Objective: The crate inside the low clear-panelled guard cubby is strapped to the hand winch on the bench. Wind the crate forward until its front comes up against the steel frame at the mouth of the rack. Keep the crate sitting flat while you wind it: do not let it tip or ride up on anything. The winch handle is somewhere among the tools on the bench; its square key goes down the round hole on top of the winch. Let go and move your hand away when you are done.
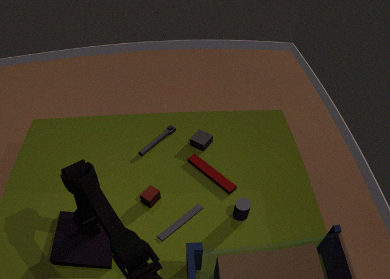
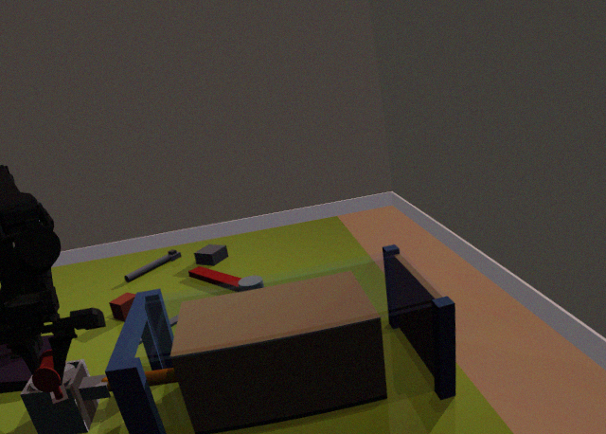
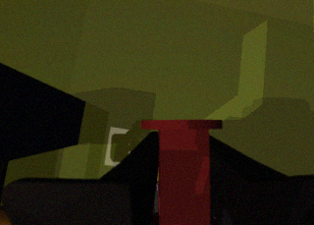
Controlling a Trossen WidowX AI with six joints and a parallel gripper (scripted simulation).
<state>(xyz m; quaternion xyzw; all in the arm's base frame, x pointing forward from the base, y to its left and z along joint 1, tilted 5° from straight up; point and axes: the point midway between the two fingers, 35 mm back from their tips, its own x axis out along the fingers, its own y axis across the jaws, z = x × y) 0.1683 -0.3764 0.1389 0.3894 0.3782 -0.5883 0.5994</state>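
The red crank grip lies 2 cm to the left of my gripper tip. From my gripper tip the other things lie so: winch handle (1 cm behind, 5 cm to the left, 3 cm below); then blue steel frame (12 cm ahead, 9 cm to the left, 3 cm below); then grey winch (5 cm behind, 10 cm to the left, 10 cm below).
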